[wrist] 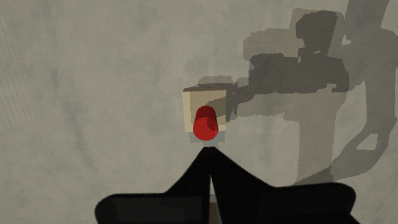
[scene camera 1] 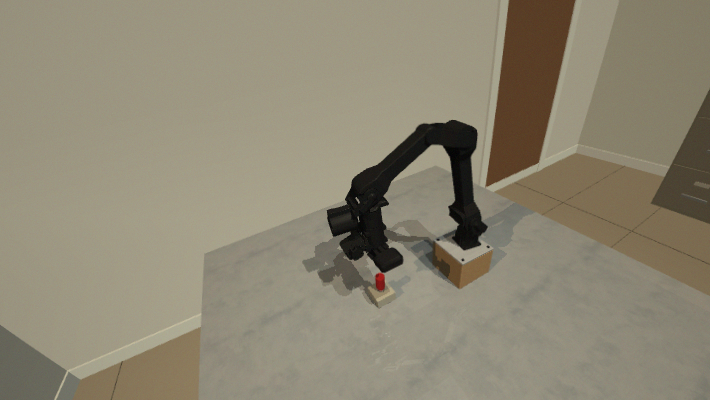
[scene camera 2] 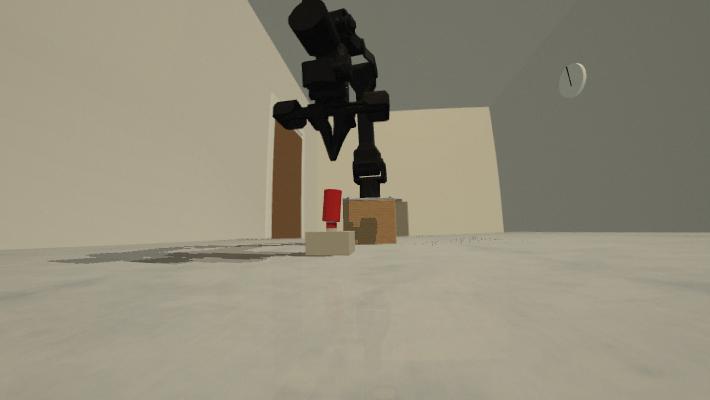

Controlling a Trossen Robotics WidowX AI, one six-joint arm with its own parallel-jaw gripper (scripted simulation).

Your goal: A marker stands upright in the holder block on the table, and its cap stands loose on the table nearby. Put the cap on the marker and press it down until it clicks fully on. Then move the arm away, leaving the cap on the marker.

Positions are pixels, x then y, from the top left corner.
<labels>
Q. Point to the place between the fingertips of my gripper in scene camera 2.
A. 332, 160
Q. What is my gripper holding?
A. Nothing.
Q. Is my gripper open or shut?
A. Shut.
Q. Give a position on a holder block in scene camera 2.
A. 324, 243
</labels>
